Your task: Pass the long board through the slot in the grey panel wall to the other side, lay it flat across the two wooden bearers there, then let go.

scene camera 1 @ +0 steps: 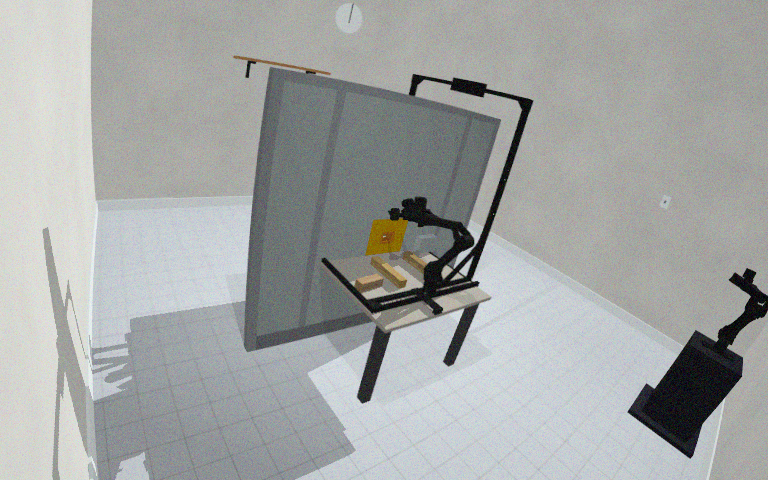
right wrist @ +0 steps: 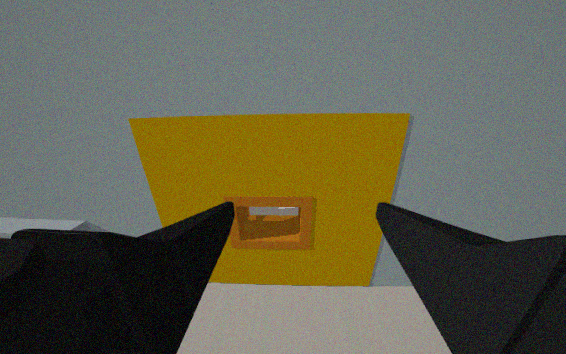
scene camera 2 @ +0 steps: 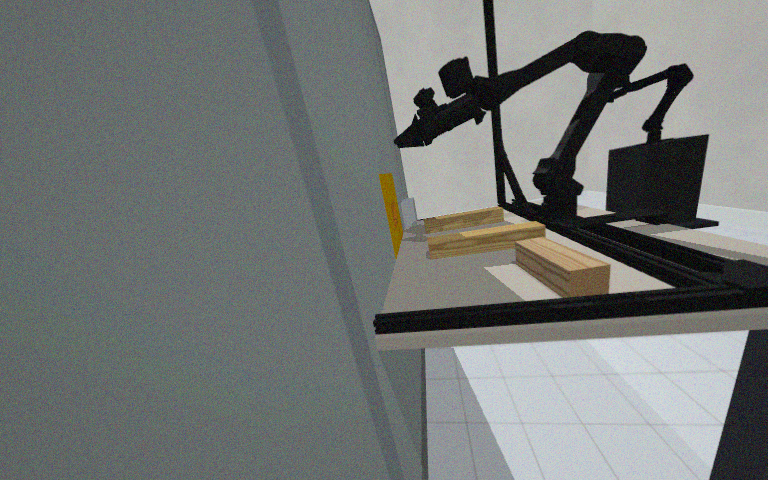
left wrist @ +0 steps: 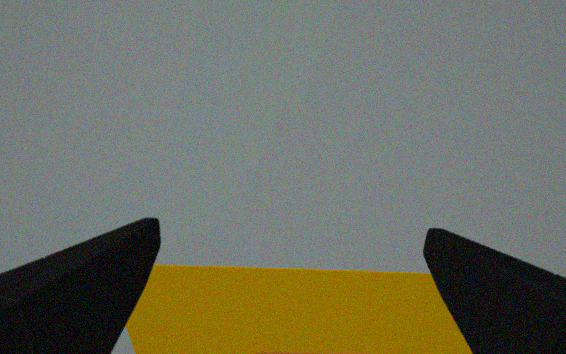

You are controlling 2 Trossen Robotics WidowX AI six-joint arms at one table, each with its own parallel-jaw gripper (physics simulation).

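Where they show: left gripper, fingertip midpoint: [scene camera 2: 396, 144] [left wrist: 294, 235]; right gripper, fingertip midpoint: [right wrist: 304, 209]; left arm's base at its link origin: [scene camera 1: 429, 290] [scene camera 2: 559, 218].
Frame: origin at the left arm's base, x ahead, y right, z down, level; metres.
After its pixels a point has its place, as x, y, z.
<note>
The grey panel wall [scene camera 1: 390, 152] @(0.432, -0.089, -0.579) [scene camera 2: 169, 226] @(0.432, -0.573, -0.189) [left wrist: 290, 125] @(0.432, -0.001, -0.289) [right wrist: 280, 60] @(0.483, 0.017, -0.244) has a yellow plate [scene camera 1: 374, 244] @(0.429, -0.051, -0.050) [scene camera 2: 389, 198] @(0.430, -0.016, -0.135) [left wrist: 290, 305] @(0.432, 0.007, -0.170) [right wrist: 270, 155] @(0.483, 0.028, -0.164) around the orange-framed slot [right wrist: 307, 225] @(0.485, -0.010, -0.083). Two wooden bearers, one [scene camera 1: 388, 271] @(0.194, -0.121, -0.020) [scene camera 2: 487, 242] @(0.211, -0.123, -0.004) nearer scene camera 2 and one [scene camera 1: 416, 260] @(0.247, 0.124, -0.024) [scene camera 2: 464, 220] @(0.219, 0.119, -0.006) farther, lie apart on the table beyond the wall from the right arm. The long board cannot be made out in any view. My left gripper [scene camera 1: 394, 213] @(0.388, 0.000, -0.269) [scene camera 2: 398, 144] @(0.388, 0.000, -0.269) [left wrist: 294, 235] @(0.388, 0.000, -0.269) is open and empty, close to the wall above slot height. My right gripper [right wrist: 304, 209] @(0.556, 0.000, -0.150) is open and empty, facing the slot from the other side.
A shorter wooden block [scene camera 1: 369, 282] @(0.125, -0.291, -0.026) [scene camera 2: 557, 266] @(0.169, -0.320, -0.025) lies beside the bearers. Black rails [scene camera 2: 481, 312] @(0.286, -0.377, -0.001) edge the table [scene camera 1: 390, 325] @(-0.136, -0.352, 0.019). A pale grey fixture [scene camera 2: 407, 212] @(0.412, 0.270, -0.040) stands by the plate. A black overhead frame [scene camera 1: 504, 169] @(0.031, 0.342, -0.647) rises behind the left arm. A black pedestal [scene camera 1: 688, 379] stands apart.
</note>
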